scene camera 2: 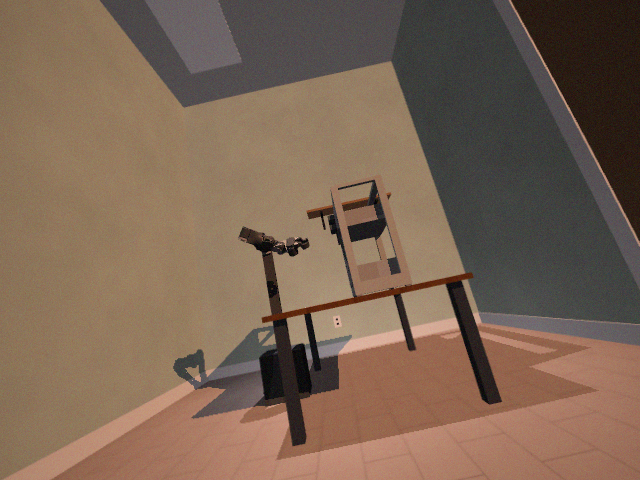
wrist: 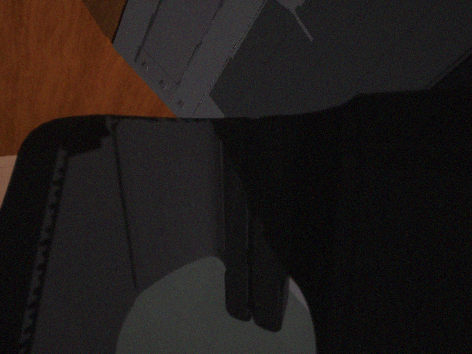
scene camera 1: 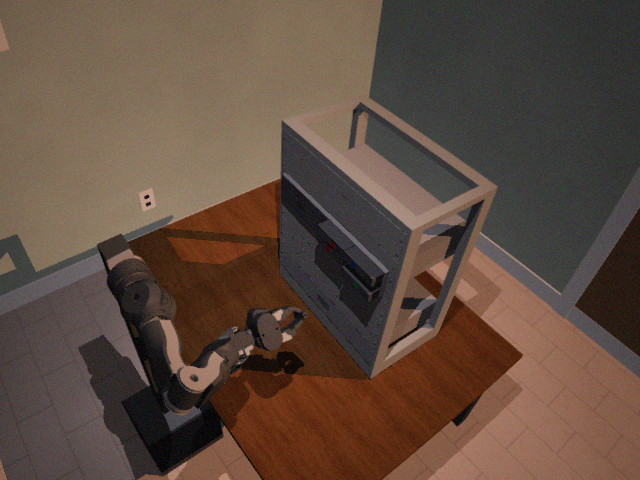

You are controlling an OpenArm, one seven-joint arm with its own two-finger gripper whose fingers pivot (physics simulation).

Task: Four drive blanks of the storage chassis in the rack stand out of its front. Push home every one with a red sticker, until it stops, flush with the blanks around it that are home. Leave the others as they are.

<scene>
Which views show the rack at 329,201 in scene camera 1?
Scene camera 2, the wrist view and scene camera 1: all of them.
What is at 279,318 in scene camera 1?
The gripper.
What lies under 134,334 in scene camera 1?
An arm base column.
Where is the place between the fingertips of the gripper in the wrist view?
At 265,217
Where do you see a rack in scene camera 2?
370,221
</scene>
